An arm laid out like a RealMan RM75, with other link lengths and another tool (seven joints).
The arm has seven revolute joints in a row. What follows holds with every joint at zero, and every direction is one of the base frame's. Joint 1 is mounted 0.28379 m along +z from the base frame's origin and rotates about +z. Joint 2 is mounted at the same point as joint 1 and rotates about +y. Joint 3 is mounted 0.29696 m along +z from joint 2 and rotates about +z. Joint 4 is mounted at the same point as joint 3 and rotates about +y. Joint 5 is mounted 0.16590 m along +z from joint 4 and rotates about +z. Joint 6 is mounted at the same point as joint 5 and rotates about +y. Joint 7 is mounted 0.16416 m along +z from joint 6 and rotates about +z. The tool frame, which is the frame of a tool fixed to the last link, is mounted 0.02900 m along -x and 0.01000 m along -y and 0.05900 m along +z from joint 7; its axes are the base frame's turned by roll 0.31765, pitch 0.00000 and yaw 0.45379 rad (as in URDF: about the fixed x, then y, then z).
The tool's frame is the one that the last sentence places.
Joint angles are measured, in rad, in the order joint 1, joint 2, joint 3, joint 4, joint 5, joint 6, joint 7. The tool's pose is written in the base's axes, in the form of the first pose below.
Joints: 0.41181, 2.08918, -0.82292, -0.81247, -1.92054, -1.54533, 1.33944
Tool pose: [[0.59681 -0.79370 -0.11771 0.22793], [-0.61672 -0.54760 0.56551 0.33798], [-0.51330 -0.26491 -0.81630 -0.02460], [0 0 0 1]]
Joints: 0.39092, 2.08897, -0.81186, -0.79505, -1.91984, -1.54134, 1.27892
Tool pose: [[0.61048 -0.78360 -0.11526 0.23612], [-0.59712 -0.55095 0.58301 0.33233], [-0.52035 -0.28709 -0.80425 -0.02477], [0 0 0 1]]
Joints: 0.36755, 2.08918, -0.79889, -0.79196, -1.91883, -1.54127, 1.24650
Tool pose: [[0.61118 -0.78408 -0.10807 0.24404], [-0.58881 -0.54165 0.59993 0.32743], [-0.52893 -0.30303 -0.79272 -0.02277], [0 0 0 1]]
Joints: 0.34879, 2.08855, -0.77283, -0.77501, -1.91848, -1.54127, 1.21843
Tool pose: [[0.59757 -0.79544 -0.10091 0.25252], [-0.58834 -0.52049 0.61882 0.32387], [-0.54476 -0.31043 -0.77902 -0.02002], [0 0 0 1]]
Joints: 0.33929, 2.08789, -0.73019, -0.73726, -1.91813, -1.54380, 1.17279
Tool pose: [[0.58112 -0.80717 -0.10384 0.25937], [-0.58069 -0.50065 0.64199 0.32163], [-0.57018 -0.31277 -0.75965 -0.01720], [0 0 0 1]]
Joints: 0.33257, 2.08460, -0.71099, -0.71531, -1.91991, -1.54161, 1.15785
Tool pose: [[0.56704 -0.81796 -0.09696 0.26504], [-0.58526 -0.48293 0.65134 0.32016], [-0.57960 -0.31259 -0.75257 -0.01583], [0 0 0 1]]
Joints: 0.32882, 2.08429, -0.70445, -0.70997, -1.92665, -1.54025, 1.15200
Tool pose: [[0.56521 -0.82000 -0.09025 0.26792], [-0.58858 -0.47750 0.65236 0.31875], [-0.57802 -0.31560 -0.75252 -0.01629], [0 0 0 1]]
